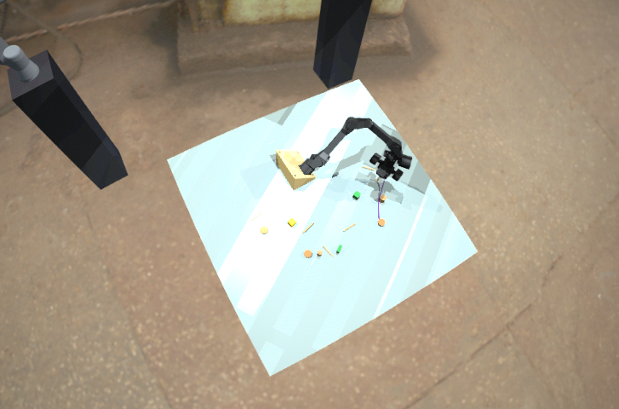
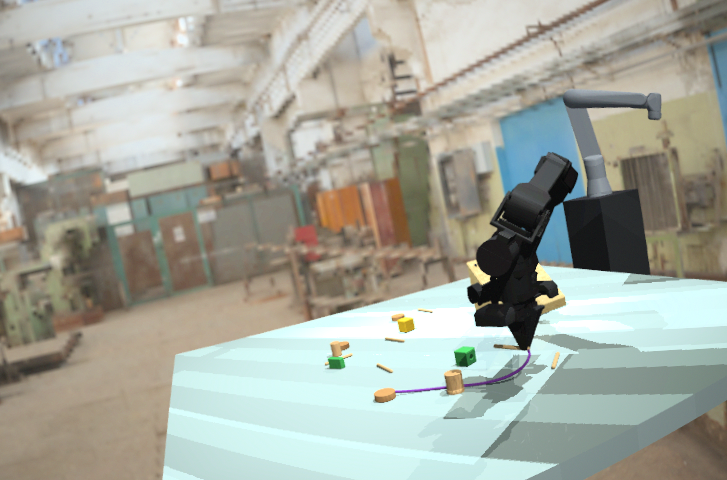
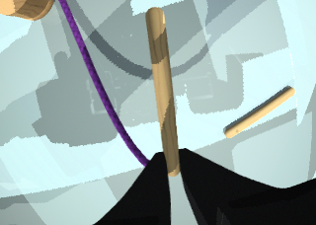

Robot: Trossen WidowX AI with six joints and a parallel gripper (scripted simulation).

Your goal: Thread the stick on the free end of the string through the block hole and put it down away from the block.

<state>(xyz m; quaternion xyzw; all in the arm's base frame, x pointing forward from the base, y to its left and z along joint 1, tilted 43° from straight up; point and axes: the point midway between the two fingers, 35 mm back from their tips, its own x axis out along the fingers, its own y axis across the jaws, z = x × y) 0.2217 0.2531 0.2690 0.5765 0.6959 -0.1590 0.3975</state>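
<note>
My gripper tip is now 180 mm to the left of the green cube, 40 mm above it and 30 mm short of it. Also, from my gripper tip: thin wooden stick: 10 mm to the right, 10 mm ahead; round wooden button: 220 mm ahead, 150 mm to the right, 50 mm below; yellow cube: 570 mm to the right, 40 mm below, 10 mm behind.
</note>
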